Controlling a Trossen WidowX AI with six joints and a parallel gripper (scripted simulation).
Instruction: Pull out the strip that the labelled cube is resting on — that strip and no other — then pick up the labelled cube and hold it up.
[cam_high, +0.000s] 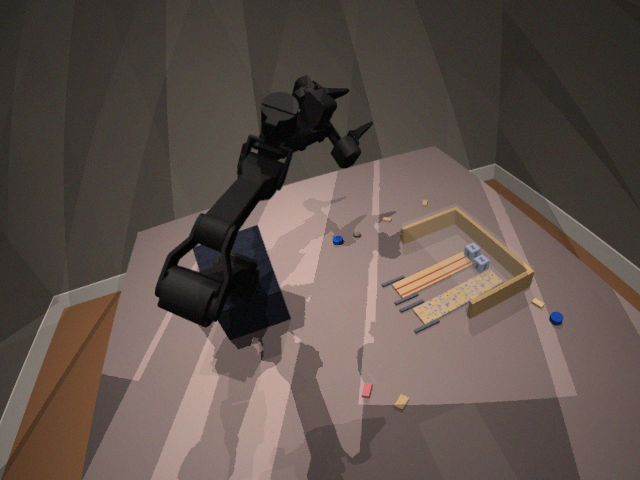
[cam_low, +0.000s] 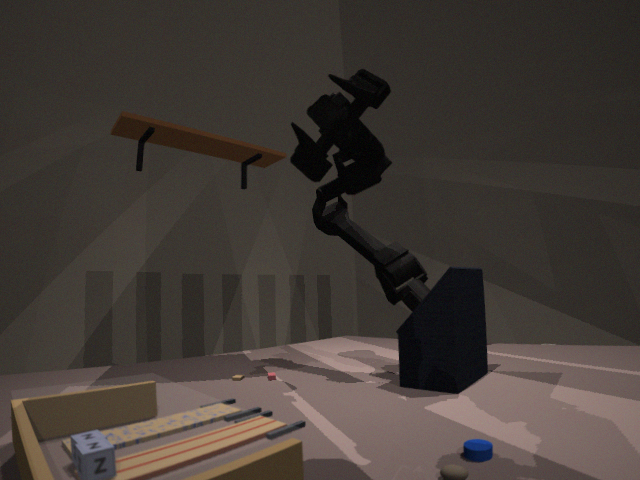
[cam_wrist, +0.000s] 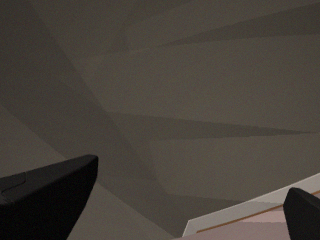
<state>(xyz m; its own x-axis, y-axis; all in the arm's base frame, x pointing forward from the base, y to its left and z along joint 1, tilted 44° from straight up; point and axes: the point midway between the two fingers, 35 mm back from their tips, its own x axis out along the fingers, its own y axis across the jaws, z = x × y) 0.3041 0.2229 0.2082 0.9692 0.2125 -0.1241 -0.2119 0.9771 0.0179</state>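
My gripper tip is 440 mm above the speckled strip, 180 mm to the left of it and 130 mm short of it. The rest, counted from my gripper tip: red block 430 mm below, 310 mm to the right, 170 mm behind.
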